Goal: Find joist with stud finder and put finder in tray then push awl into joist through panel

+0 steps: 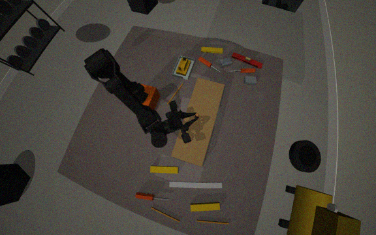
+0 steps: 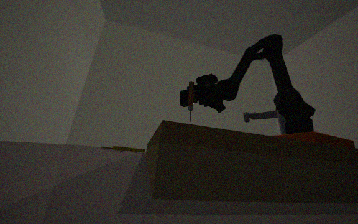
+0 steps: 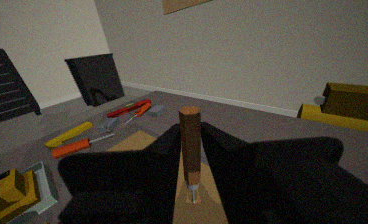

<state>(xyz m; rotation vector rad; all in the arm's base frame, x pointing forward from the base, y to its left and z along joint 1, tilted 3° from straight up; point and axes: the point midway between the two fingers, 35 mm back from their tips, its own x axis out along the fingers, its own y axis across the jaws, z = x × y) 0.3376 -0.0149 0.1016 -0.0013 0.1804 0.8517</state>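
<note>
My gripper tip is now 10 mm past the awl and 50 mm above it. Round my gripper tip: pale tray: 260 mm behind, 330 mm to the left, 200 mm below; then yellow stud finder: 260 mm behind, 340 mm to the left, 170 mm below; then white strip: 150 mm ahead, 320 mm to the right, 210 mm below.
</note>
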